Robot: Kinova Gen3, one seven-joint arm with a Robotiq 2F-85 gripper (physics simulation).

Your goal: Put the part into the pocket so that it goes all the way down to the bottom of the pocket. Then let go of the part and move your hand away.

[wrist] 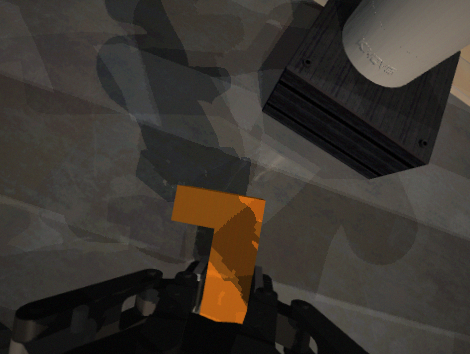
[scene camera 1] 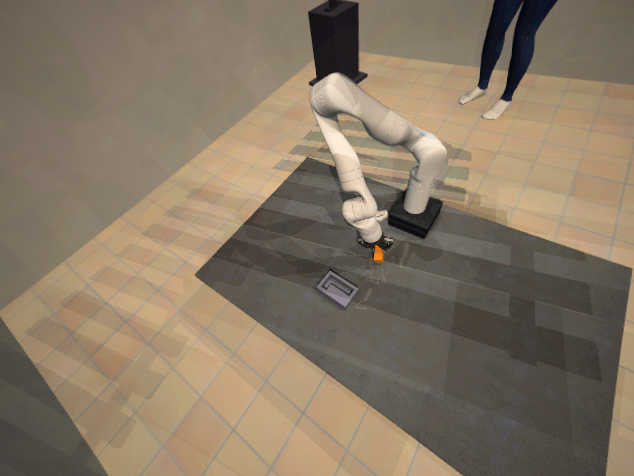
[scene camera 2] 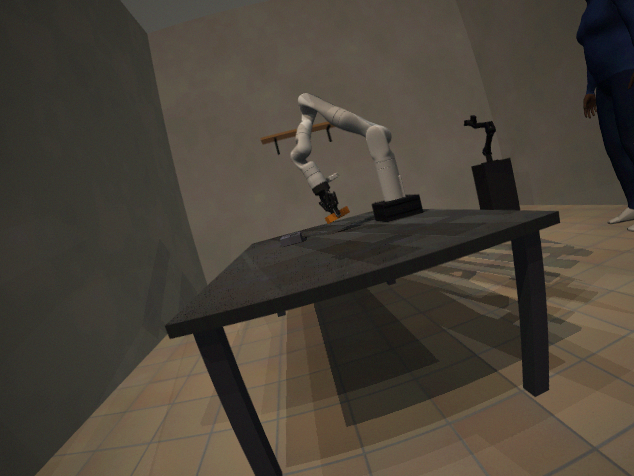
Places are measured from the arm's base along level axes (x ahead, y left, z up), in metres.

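Pixels of known places: gripper, between the fingertips: [wrist: 230,273] [scene camera 1: 380,250] [scene camera 2: 337,217]; arm's base, origin of its link: [wrist: 380,48] [scene camera 1: 414,205] [scene camera 2: 394,198].
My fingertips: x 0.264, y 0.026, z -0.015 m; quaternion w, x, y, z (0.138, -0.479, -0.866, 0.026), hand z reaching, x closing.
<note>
Ahead of a thing's pixels: the offset from my fingertips to its top centre. Level surfaces: height alone.
The part is an orange L-shaped block @[dy -0.016, dx +0.006, dz +0.036 m] [scene camera 1: 377,254] [scene camera 2: 336,215] [wrist: 232,240]. My gripper [scene camera 2: 335,212] [wrist: 230,273] is shut on one leg of it; the other leg points left in the wrist view, beyond the fingertips. The gripper is tilted and holds the part above the table, between the pocket and the robot's base. The pocket is an L-shaped recess in a small grey block @[dy -0.027, dx +0.226, dz -0.028 m] [scene camera 1: 328,298] [scene camera 2: 291,239] on the table. In scene camera 1 the pocket block is to the lower left of the part, apart from it. The pocket does not show in the wrist view.
The dark table @[dz -0.064 m] [scene camera 1: 409,358] [scene camera 2: 307,276] carries the arm's black base [scene camera 1: 415,217] [scene camera 2: 397,207] [wrist: 330,130], to the right of the gripper in both scene views. A black pedestal [scene camera 1: 335,40] [scene camera 2: 495,184] and a person [scene camera 1: 519,46] [scene camera 2: 611,76] stand beyond the table.
</note>
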